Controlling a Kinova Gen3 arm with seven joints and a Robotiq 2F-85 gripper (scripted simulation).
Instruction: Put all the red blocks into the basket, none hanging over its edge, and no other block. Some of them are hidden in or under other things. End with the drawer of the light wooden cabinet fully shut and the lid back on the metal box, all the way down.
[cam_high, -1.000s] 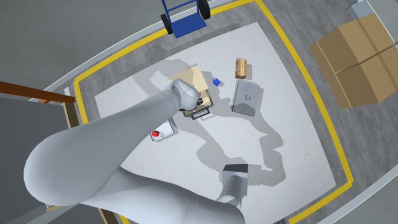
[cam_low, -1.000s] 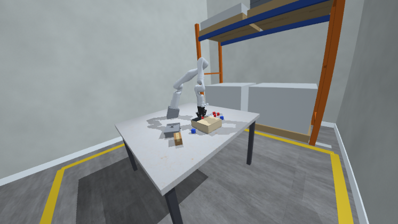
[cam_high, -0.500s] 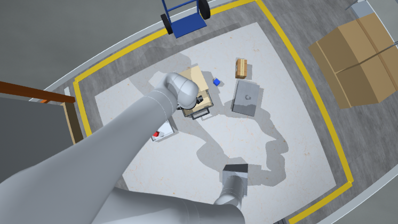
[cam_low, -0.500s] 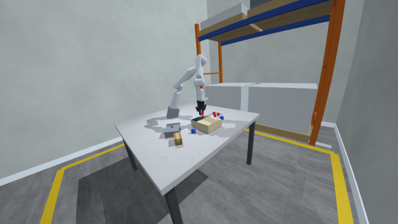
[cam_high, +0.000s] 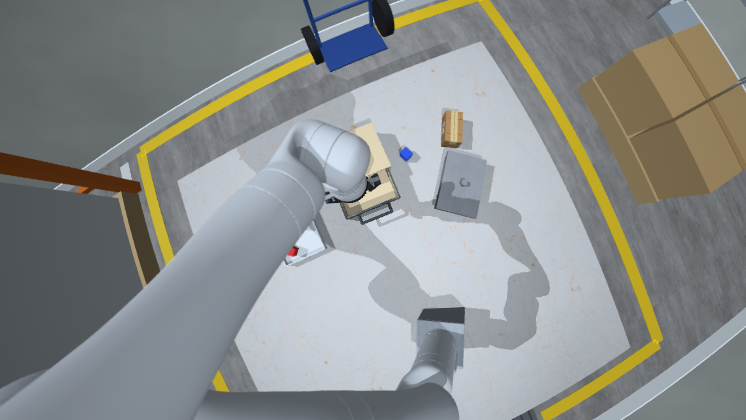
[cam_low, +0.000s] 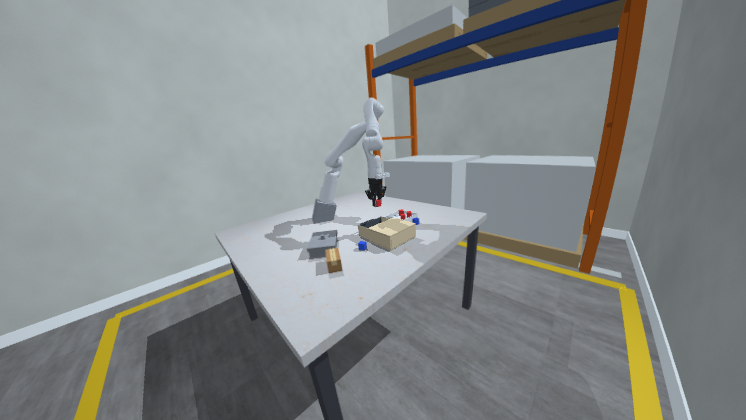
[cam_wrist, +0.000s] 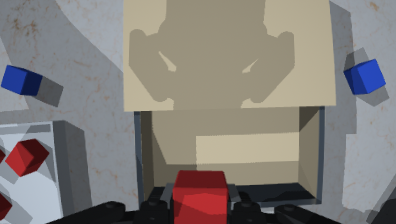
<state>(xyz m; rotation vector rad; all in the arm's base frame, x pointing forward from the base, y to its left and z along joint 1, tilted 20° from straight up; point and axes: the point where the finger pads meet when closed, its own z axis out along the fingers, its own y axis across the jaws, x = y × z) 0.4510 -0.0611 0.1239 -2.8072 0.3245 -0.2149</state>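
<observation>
My hand is 1 cm short of the basket, 24 cm to the right of it and 16 cm above it. Also, from my hand: light wooden cabinet (7 cm ahead, 4 cm to the right, 14 cm below); then lid (12 cm behind, 30 cm to the right, 12 cm below); then drawer (1 cm ahead, 3 cm to the right, 14 cm below).
</observation>
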